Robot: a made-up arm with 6 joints.
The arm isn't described. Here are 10 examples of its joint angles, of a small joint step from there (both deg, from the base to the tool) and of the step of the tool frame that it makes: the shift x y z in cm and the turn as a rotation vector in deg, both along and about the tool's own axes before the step.
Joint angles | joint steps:
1: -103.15 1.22 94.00 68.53 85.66 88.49 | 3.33 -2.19 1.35 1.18 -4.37 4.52
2: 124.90 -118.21 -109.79 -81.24 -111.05 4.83 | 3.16 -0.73 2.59 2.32 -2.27 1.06
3: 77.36 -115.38 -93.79 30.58 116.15 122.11 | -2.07 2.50 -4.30 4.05 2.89 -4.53
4: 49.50 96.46 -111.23 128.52 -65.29 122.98 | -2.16 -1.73 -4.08 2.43 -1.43 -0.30
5: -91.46 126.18 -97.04 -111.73 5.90 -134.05 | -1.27 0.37 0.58 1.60 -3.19 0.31
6: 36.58 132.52 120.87 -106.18 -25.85 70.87 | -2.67 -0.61 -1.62 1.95 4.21 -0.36
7: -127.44 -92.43 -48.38 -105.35 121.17 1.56 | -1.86 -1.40 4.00 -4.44 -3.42 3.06
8: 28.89 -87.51 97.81 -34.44 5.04 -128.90 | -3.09 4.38 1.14 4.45 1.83 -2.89
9: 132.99 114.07 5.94 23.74 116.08 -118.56 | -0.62 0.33 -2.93 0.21 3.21 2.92
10: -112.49 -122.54 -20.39 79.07 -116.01 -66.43 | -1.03 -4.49 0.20 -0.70 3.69 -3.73
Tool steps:
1: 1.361 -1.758 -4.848 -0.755 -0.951 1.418
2: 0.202 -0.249 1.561 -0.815 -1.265 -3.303
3: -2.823 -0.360 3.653 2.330 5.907 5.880
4: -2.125 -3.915 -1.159 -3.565 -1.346 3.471
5: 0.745 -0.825 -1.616 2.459 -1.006 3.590
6: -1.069 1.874 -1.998 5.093 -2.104 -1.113
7: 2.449 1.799 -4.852 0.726 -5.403 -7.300
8: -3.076 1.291 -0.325 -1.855 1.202 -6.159
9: 2.176 2.129 -5.127 -1.836 -5.332 -2.267
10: -1.202 -6.949 6.694 -3.090 5.827 4.707
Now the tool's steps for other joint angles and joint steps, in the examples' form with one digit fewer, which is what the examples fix.
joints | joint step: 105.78 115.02 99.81 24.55 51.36 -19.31 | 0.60 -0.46 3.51 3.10 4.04 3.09
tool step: 2.26 -1.33 0.13 -5.22 -2.09 3.75
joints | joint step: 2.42 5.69 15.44 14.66 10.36 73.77 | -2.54 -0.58 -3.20 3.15 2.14 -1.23
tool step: -2.99 -1.22 -0.68 1.95 -3.56 -4.29
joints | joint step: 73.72 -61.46 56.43 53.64 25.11 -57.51 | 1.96 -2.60 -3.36 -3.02 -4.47 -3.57
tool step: -2.26 3.44 -0.28 6.42 3.41 -3.09
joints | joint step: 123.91 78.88 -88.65 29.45 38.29 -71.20 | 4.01 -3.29 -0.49 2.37 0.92 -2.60
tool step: 0.65 1.47 -7.72 -4.59 -3.16 -1.65
